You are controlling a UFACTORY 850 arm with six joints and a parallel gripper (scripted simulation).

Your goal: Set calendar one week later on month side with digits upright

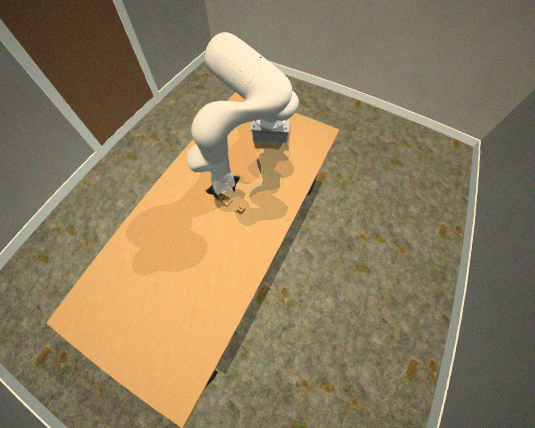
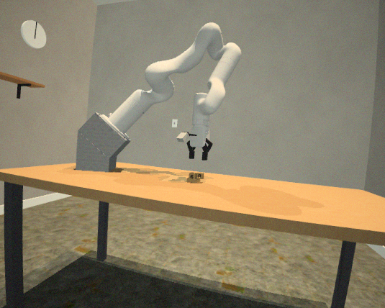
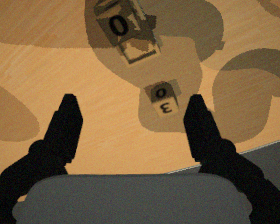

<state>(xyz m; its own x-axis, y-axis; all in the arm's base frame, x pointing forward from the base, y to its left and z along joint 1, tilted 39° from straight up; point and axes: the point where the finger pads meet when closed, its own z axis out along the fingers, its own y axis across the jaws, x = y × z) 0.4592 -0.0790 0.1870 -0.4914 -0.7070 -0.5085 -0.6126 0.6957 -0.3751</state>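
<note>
Right now my hand is 11 cm above the wooden calendar tray, 2 cm to the left of it and 1 cm past it.
</note>
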